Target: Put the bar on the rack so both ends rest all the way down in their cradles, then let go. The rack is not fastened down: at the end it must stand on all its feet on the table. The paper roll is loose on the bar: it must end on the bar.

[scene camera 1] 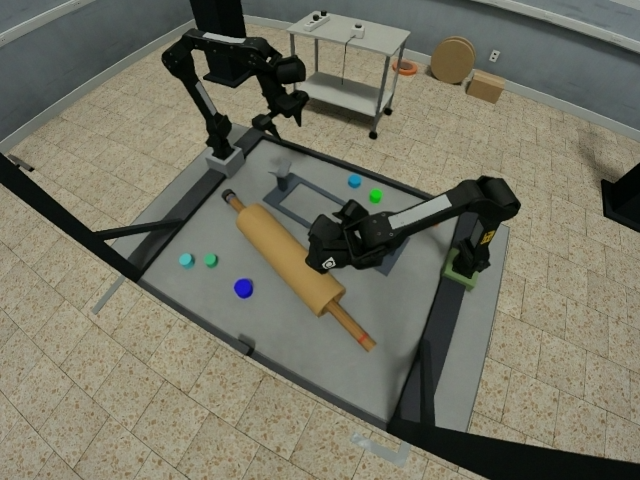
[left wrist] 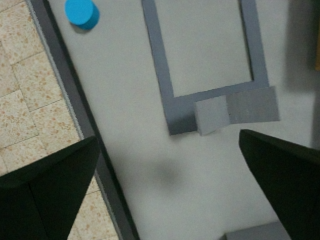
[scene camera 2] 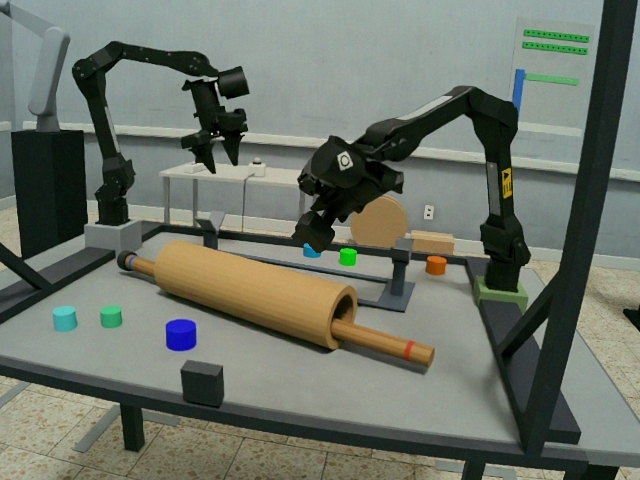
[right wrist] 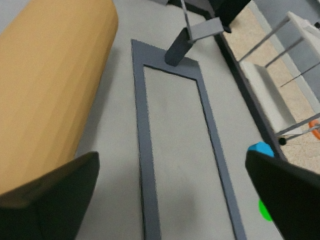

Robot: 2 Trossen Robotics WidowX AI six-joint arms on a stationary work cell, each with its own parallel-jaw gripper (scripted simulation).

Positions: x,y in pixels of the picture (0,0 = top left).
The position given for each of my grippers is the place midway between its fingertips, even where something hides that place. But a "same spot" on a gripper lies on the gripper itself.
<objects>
my left gripper: scene camera 1; left wrist; scene camera 2 225,170; not seen in the right wrist view (out of frame)
my right gripper: scene camera 1; scene camera 2; right wrist 173,158; not seen in the left wrist view (out of frame)
same spot on my left gripper: (left wrist: pixel 50 191) = (scene camera 1: pixel 297 114)
same spot on my right gripper: (scene camera 2: pixel 316 207) = (scene camera 1: pixel 335 216)
</objects>
